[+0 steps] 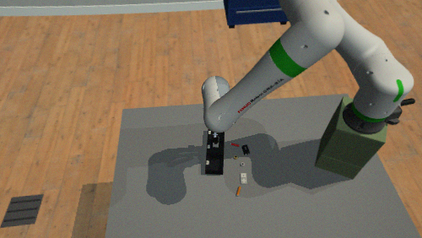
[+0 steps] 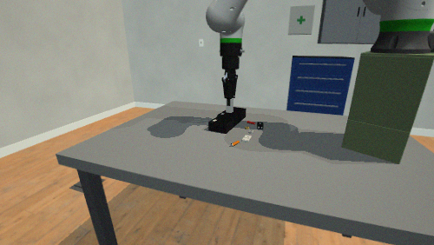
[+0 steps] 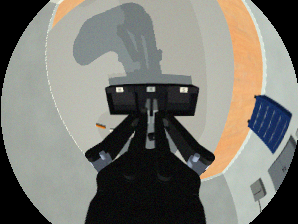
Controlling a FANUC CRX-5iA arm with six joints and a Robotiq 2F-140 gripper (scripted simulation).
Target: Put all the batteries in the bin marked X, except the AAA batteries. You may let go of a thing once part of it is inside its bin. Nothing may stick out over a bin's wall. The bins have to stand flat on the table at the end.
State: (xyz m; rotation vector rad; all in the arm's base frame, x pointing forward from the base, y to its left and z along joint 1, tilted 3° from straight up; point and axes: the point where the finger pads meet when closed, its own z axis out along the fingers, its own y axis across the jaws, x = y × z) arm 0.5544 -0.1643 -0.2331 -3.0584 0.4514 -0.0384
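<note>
The black block battery lies 140 mm behind my hand, 80 mm below it and 40 mm to the left of it. Also, from my hand: tiny round thing: 90 mm behind, 80 mm below, 60 mm to the left; then thin red battery: 100 mm behind, 80 mm below, 10 mm to the right; then bin strip: 70 mm below.
</note>
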